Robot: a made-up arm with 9 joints.
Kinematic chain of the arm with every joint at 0, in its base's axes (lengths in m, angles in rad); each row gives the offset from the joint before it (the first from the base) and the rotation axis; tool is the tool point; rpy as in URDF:
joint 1: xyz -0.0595 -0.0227 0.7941 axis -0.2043 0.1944 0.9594
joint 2: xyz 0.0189 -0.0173 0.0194 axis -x
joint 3: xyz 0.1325 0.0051 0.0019 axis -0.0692 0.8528 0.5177
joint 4: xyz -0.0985 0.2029 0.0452 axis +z
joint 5: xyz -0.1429 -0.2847 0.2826 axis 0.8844 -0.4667 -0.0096
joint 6: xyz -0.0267 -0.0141 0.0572 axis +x
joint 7: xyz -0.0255 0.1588 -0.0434 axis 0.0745 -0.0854 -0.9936
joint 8: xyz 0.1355 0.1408 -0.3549 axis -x
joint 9: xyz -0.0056 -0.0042 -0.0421 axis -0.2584 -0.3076 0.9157
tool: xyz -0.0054 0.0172 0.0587 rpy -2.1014 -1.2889 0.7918
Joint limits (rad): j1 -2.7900..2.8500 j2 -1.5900..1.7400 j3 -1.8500..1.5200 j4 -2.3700..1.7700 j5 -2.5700..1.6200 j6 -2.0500..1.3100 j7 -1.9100..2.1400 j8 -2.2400..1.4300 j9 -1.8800..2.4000
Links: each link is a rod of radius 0.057 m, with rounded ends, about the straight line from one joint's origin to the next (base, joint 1, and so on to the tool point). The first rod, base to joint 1, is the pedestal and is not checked.
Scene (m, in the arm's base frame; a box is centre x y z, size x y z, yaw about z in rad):
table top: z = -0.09
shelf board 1: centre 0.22 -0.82 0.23 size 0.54 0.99 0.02 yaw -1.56
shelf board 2: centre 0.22 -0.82 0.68 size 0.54 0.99 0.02 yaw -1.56
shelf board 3: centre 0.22 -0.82 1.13 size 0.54 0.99 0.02 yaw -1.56
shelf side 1: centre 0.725 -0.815 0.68 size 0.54 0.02 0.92 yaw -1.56
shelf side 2: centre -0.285 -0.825 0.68 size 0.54 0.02 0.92 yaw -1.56
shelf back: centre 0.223 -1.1 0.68 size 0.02 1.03 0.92 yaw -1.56
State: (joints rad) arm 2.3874 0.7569 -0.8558 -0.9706 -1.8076 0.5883 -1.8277 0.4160 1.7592
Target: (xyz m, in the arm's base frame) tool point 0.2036 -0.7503 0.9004
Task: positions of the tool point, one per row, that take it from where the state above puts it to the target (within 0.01 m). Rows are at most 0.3 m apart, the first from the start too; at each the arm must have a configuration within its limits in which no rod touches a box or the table.
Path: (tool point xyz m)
1: 0.2382 -0.5606 0.4451
2: 0.4104 -0.3317 0.4715
3: 0.4635 -0.0648 0.5260
4: 0.4070 -0.1975 0.6598
5: 0.3107 -0.2858 0.7845
6: 0.1990 -0.3218 0.9004
7: 0.2502 -0.3990 0.8984
8: 0.2735 -0.5058 0.8998
9: 0.2590 -0.6294 0.8996
10: 0.2035 -0.7503 0.9003

